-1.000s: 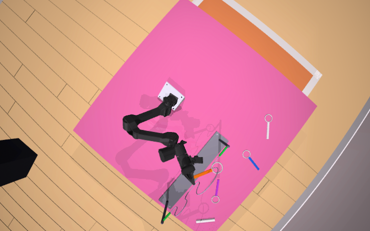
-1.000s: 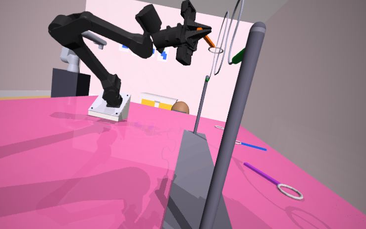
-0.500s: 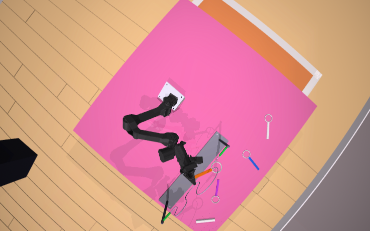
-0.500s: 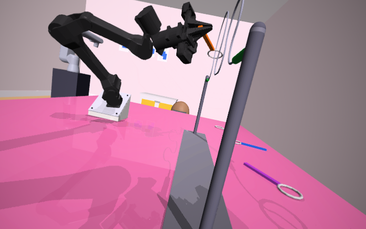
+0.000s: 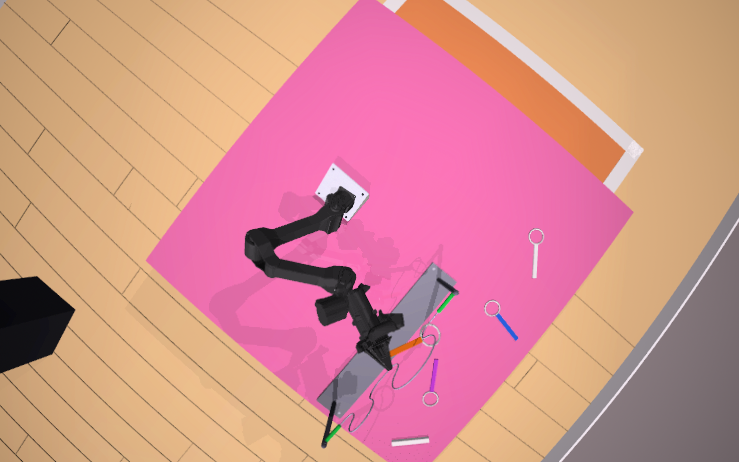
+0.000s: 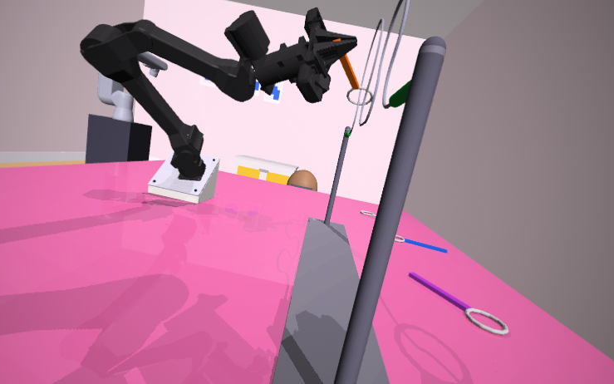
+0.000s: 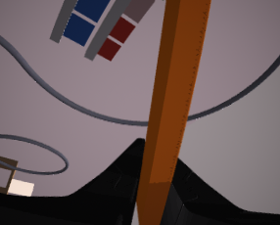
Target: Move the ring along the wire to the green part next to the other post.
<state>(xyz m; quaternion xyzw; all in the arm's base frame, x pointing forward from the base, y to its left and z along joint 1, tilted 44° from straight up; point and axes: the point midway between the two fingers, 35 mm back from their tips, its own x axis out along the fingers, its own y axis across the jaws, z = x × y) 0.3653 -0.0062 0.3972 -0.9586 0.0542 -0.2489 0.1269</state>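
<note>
Right now my gripper tip is 8 cm to the right of the orange-handled ring, 5 cm above it and 2 cm short of it. Also, from my gripper tip: purple-handled ring: 41 cm below, 26 cm ahead, 9 cm to the right; then white bar: 41 cm below, 32 cm ahead, 31 cm to the right.
</note>
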